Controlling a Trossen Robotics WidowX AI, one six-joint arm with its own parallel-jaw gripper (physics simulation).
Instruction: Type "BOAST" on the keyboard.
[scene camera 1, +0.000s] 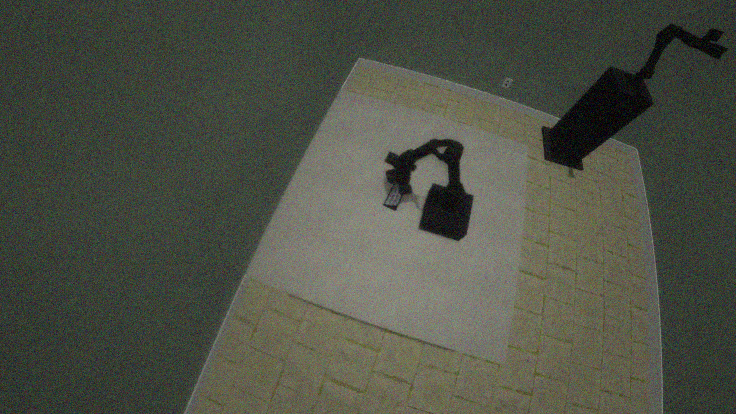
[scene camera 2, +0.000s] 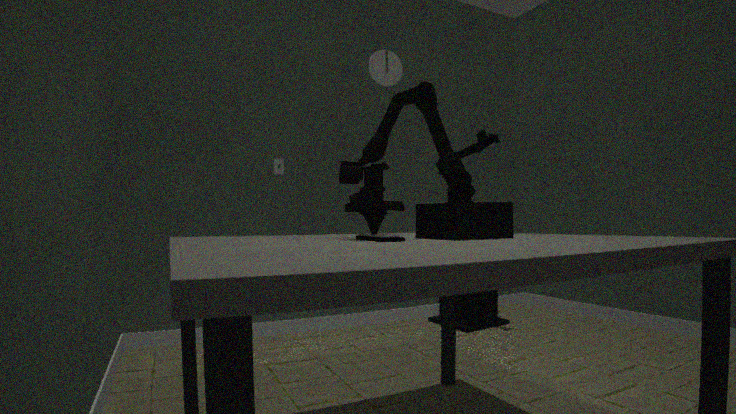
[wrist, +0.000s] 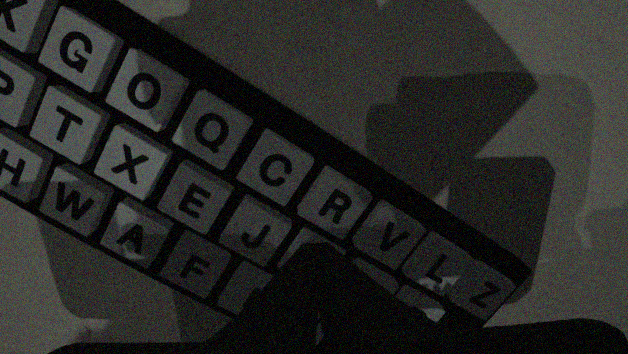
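Pixels of known places: gripper, fingertip midpoint: (scene camera 1: 399, 184) (wrist: 315, 255); arm's base at its link origin: (scene camera 1: 452, 203) (scene camera 2: 459, 203).
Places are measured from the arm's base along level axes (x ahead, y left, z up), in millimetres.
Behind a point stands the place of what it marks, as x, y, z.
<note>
The small black keyboard (scene camera 1: 393, 199) @[285, 12, -93] (scene camera 2: 380, 238) @[329, 50, -102] (wrist: 310, 123) @[307, -68, -106] lies on the pale table (scene camera 1: 391, 267) @[219, 357, -111] (scene camera 2: 231, 257) @[786, 337, -111] (wrist: 30, 265) @[219, 11, -111], slanting down to the right in the wrist view. There the O key (wrist: 144, 91) @[300, -22, -95], the A key (wrist: 131, 239) @[256, -29, -95] and the T key (wrist: 68, 124) @[284, -4, -95] are readable. No B or S label can be made out. My gripper (scene camera 2: 374, 232) @[268, -85, -99] (wrist: 315, 255) @[268, -85, -99] points down, shut and empty, its tips at or just above the keys. They cover part of the key right of the J key (wrist: 256, 230) @[272, -64, -95]; its label is hidden, and contact cannot be told.
My arm's dark base block (scene camera 1: 445, 212) @[27, 57, -2] (scene camera 2: 464, 221) @[100, 131, -59] stands on the table beside the keyboard. A second dark arm stands on a tall pedestal (scene camera 1: 597, 118) beyond the table. A round clock (scene camera 2: 385, 67) hangs on the wall. The arm's shadows fall across the keys and table.
</note>
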